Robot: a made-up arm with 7 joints. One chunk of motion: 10 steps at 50 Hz.
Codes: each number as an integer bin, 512 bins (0 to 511) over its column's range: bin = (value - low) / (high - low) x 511, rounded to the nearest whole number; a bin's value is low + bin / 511 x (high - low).
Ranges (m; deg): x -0.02..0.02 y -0.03..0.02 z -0.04..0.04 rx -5..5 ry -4..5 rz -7..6
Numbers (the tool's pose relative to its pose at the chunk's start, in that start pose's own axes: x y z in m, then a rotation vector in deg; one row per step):
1: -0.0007 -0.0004 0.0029 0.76 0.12 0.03
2: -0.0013 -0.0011 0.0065 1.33 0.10 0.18
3: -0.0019 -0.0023 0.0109 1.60 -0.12 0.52
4: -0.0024 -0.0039 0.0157 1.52 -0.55 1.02
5: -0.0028 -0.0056 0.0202 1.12 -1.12 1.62
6: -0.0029 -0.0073 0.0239 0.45 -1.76 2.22
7: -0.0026 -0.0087 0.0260 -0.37 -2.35 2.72
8: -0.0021 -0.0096 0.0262 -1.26 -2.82 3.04
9: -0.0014 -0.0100 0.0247 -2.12 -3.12 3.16
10: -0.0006 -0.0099 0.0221 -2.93 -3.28 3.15
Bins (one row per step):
1: 247 303 274 294 234 276
2: 239 295 297 323 233 282
3: 231 283 325 337 220 296
4: 225 267 356 333 196 315
5: 220 249 385 313 164 339
6: 218 232 408 278 127 362
7: 222 218 422 237 94 382
8: 229 208 423 191 67 395
9: 238 204 413 147 50 399
10: 248 205 397 106 41 399

